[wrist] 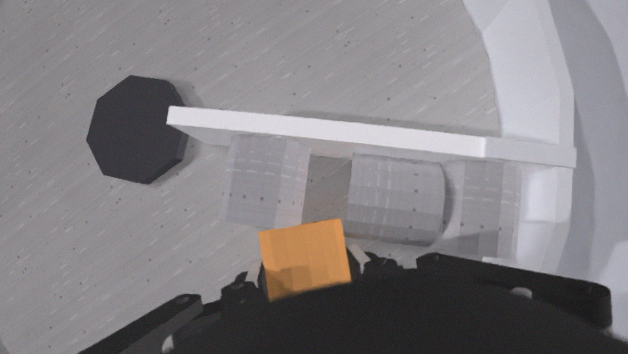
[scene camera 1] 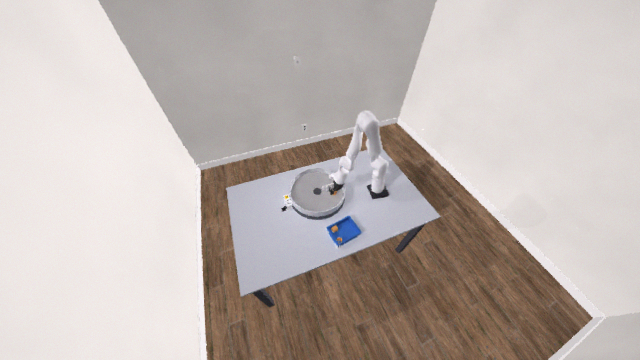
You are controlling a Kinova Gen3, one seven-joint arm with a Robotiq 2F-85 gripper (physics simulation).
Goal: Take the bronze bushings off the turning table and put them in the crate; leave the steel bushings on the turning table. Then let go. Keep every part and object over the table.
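Places are measured from the arm's base along level axes (x ahead, y left, z up), in millimetres.
Pixels of known places: gripper, fingertip midpoint: (wrist: 307,271) (scene camera 1: 333,193); arm's base, origin of the base link: (scene camera 1: 377,188).
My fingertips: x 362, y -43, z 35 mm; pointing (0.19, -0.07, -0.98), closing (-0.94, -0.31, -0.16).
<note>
For each thing: its top centre in the pictures, then the offset to it from my fingertips. "spot": a spot on its surface instead.
- orange bronze bushing, middle of its top: (wrist: 301,273) dx -1, dy -6, dz +34 mm
- turning table, middle of its top: (wrist: 134,127) (scene camera 1: 317,190) dx +110, dy -61, dz +4 mm
- blue crate, middle of its top: (scene camera 1: 344,229) dx +44, dy +298, dz -7 mm
- white bar, surface spot: (wrist: 325,131) spot: dx -2, dy -63, dz +39 mm
- dark hub, middle of its top: (wrist: 134,127) (scene camera 1: 317,190) dx +110, dy -61, dz +4 mm
- raised rim, surface spot: (wrist: 530,75) spot: dx -89, dy -107, dz +23 mm
- small white box with a yellow mark, surface spot: (scene camera 1: 287,199) spot: dx +343, dy -57, dz +5 mm
My gripper (scene camera 1: 334,192) (wrist: 307,271) is shut on an orange bronze bushing (wrist: 306,259), with a fingertip at each side of it, over the right part of the turning table (scene camera 1: 312,203) (wrist: 350,65). Three grey steel bushings (wrist: 265,182) (wrist: 397,200) (wrist: 487,205) lie on the turning table, along the white bar. The blue crate (scene camera 1: 349,231) stands in front of the turning table and holds two orange bronze bushings (scene camera 1: 334,229) (scene camera 1: 339,240) at its left side. The fingertips' lower ends are hidden in the wrist view.
A white bar (wrist: 325,131) reaches from near the dark hub (wrist: 135,130) (scene camera 1: 317,191) to the raised rim (wrist: 530,75). A small white box with a yellow mark (scene camera 1: 287,199) stands left of the turning table. The arm's base is at the table's right.
</note>
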